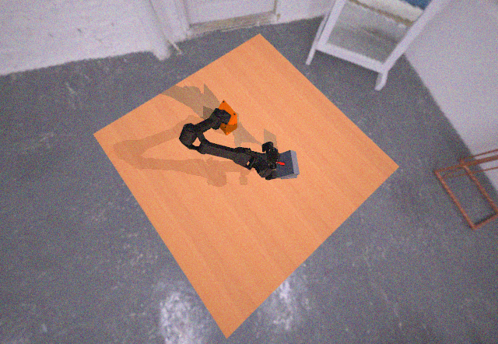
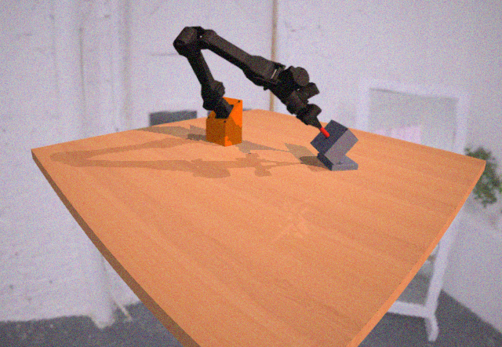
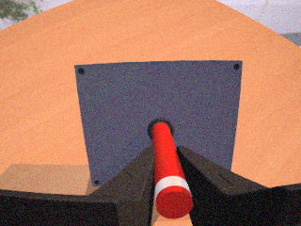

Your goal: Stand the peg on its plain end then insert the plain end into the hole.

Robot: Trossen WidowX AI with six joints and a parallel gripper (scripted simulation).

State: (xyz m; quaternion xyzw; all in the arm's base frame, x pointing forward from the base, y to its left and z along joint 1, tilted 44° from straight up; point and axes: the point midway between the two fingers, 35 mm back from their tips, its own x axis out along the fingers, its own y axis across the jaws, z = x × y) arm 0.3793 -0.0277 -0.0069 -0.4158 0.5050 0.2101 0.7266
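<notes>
Right now my gripper tip is 50 mm above the sloped panel, 40 mm to the right of it and 30 mm short of it. Also, from my gripper tip: peg (10 mm to the right, 10 mm behind, 10 mm above); grey foot (120 mm below, 50 mm to the left, 50 mm ahead).
</notes>
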